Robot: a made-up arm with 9 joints. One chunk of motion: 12 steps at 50 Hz.
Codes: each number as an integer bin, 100 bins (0 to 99) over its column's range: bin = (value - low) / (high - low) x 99, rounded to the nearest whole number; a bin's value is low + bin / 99 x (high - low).
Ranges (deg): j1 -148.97..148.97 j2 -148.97..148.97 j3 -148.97..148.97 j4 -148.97..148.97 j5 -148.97..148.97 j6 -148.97..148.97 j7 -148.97..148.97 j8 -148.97..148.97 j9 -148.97..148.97
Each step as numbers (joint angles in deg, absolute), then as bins.
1 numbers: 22.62 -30.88 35.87 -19.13 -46.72 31.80 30.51 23.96 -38.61
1 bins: 57 39 61 43 34 60 60 57 37
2 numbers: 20.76 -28.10 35.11 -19.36 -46.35 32.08 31.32 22.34 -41.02
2 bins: 56 40 61 43 34 60 60 57 36
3 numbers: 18.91 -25.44 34.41 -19.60 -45.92 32.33 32.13 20.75 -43.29
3 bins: 56 41 61 43 34 60 60 56 35
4 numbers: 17.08 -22.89 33.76 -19.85 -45.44 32.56 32.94 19.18 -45.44
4 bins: 55 42 61 43 34 60 60 56 34
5 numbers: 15.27 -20.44 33.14 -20.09 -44.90 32.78 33.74 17.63 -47.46
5 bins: 55 43 61 43 35 60 61 55 34
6 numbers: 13.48 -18.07 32.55 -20.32 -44.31 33.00 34.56 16.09 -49.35
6 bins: 54 43 60 43 35 60 61 55 33
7 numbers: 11.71 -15.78 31.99 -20.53 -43.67 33.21 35.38 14.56 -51.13
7 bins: 53 44 60 43 35 61 61 54 33
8 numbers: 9.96 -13.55 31.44 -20.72 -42.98 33.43 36.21 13.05 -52.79
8 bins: 53 45 60 43 35 61 62 54 32
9 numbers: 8.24 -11.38 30.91 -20.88 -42.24 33.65 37.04 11.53 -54.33
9 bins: 52 46 60 43 35 61 62 53 31
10 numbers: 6.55 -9.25 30.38 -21.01 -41.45 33.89 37.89 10.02 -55.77
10 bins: 52 46 60 43 36 61 62 53 31
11 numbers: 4.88 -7.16 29.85 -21.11 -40.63 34.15 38.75 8.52 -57.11
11 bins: 51 47 59 42 36 61 62 52 31
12 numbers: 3.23 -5.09 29.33 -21.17 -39.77 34.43 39.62 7.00 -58.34
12 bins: 51 48 59 42 36 61 63 52 30
